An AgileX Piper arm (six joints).
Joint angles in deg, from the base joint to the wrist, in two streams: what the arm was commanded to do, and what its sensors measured. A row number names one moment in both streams.
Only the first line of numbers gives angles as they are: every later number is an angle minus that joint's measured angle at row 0.
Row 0, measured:
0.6 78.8 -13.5 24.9 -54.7 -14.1
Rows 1 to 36, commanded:
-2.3 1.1 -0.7 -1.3 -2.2 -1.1
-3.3 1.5 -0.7 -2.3 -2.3 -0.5
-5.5 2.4 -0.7 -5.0 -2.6 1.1
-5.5 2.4 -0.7 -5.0 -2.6 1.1
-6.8 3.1 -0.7 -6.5 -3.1 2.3
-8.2 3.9 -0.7 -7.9 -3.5 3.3
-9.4 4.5 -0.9 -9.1 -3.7 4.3
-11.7 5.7 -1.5 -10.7 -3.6 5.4
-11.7 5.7 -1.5 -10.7 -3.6 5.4
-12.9 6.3 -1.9 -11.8 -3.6 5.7
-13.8 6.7 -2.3 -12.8 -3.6 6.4
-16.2 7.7 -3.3 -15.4 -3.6 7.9
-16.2 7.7 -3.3 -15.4 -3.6 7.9
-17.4 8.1 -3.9 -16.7 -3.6 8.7
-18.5 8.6 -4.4 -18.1 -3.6 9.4
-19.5 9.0 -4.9 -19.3 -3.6 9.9
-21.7 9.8 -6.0 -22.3 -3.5 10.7
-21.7 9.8 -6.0 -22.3 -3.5 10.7
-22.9 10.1 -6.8 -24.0 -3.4 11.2
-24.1 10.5 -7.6 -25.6 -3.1 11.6
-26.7 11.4 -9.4 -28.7 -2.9 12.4
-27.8 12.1 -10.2 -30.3 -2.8 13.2
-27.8 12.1 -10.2 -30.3 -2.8 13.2
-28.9 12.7 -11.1 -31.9 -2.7 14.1
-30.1 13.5 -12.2 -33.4 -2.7 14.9
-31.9 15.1 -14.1 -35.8 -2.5 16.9
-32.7 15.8 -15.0 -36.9 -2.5 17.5
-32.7 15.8 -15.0 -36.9 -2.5 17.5
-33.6 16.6 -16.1 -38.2 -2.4 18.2
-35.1 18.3 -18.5 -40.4 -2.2 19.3
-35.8 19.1 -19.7 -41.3 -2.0 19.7
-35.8 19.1 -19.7 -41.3 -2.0 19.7
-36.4 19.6 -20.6 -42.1 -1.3 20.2
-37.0 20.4 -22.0 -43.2 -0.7 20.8
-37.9 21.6 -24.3 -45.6 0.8 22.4
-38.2 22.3 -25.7 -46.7 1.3 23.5
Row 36, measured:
-37.0 20.9 -22.5 -43.1 -0.4 21.1
